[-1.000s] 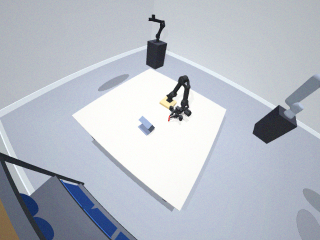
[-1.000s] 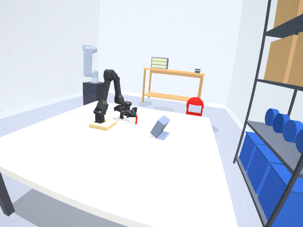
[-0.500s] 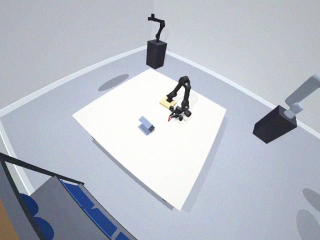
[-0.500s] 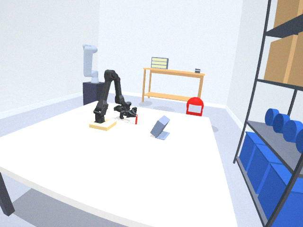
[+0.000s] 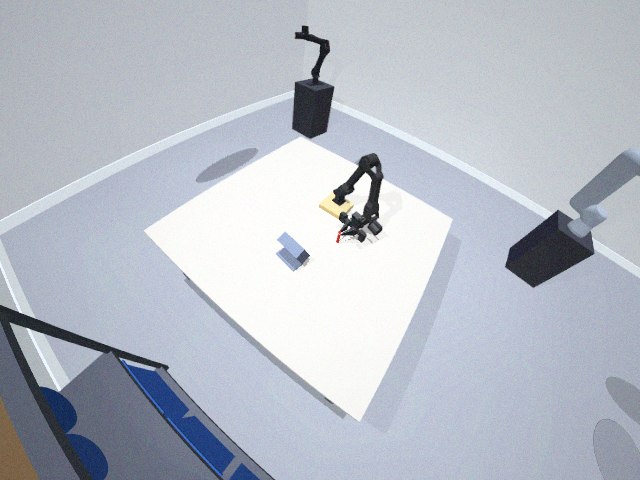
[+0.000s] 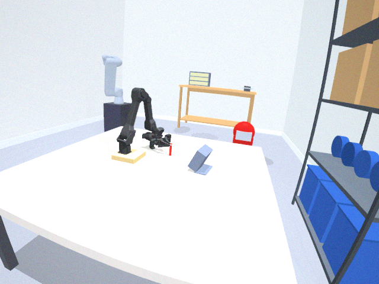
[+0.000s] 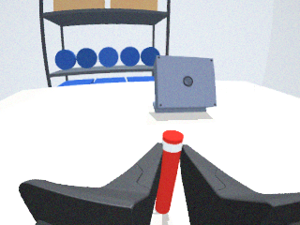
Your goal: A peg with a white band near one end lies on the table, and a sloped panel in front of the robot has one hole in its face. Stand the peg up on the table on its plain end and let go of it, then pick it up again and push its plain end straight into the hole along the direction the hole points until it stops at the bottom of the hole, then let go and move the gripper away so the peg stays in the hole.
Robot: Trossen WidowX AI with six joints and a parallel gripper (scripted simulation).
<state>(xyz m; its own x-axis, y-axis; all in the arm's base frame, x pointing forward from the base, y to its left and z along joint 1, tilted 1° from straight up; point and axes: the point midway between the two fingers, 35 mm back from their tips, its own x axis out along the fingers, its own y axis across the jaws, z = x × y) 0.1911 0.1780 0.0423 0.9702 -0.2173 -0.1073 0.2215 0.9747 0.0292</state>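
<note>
My gripper tip is 10 mm above the red peg. The rest, counted from my gripper tip: sloped panel (220 mm ahead, 90 mm to the right).
</note>
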